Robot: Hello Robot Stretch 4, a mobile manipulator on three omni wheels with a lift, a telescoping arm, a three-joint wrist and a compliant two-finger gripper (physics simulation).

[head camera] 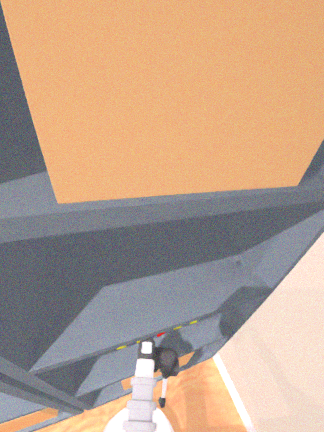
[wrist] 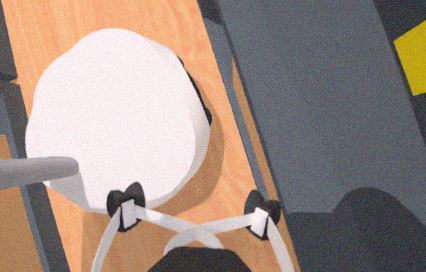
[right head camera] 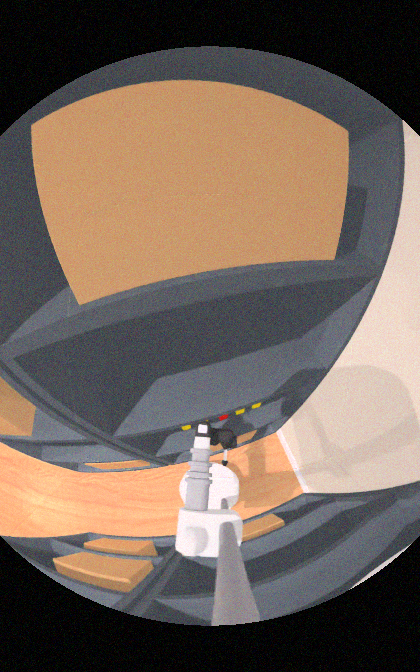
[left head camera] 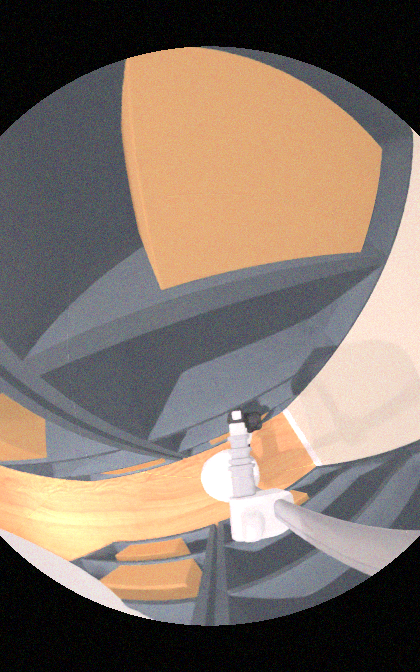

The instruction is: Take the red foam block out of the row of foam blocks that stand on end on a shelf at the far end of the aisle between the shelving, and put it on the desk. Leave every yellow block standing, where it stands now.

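Places are measured from the robot's base along level axes (x ahead, y left, z up), in centimetres.
Pixels of known places: gripper, fingertip midpoint: [head camera: 162, 386] [wrist: 194, 202].
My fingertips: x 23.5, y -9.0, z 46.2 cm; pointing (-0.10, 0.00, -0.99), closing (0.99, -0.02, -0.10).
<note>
Ahead of a thing's pixels: the offset from my fingertips to its middle. "spot": to the spot under its first point. Level surfaces: height alone.
The red foam block {dx +22.6, dy +2.9, dz +8.9 cm} [head camera: 160, 334] [right head camera: 223, 417] stands in the row on the far shelf, with yellow blocks on both sides. Yellow blocks {dx +30.0, dy -16.5, dz +8.9 cm} [head camera: 193, 322] [right head camera: 240, 412] show beside it; one nearest the wrist on its left is partly hidden by the wrist. A yellow block {spot: dx +16.2, dy +12.2, dz +5.7 cm} [wrist: 414, 62] shows at the right edge of the wrist view. The red block does not show in the wrist view. My gripper [wrist: 194, 202] is open and empty, fingers apart over the floor and the base edge. One fingertip [head camera: 162, 401] [right head camera: 225, 462] shows below the dark wrist, apart from the row. The desk does not show.
My white round base [wrist: 115, 120] [right head camera: 209, 487] stands on the wooden floor [left head camera: 125, 505] between the shelving. A grey shelf board {dz +4.4 cm} [wrist: 320, 100] lies right of the fingers. A large orange-brown box {dx +23.6, dy +5.4, dz +109.3 cm} [head camera: 175, 100] [left head camera: 250, 165] [right head camera: 195, 185] is above. A pale wall [head camera: 285, 330] is at the right.
</note>
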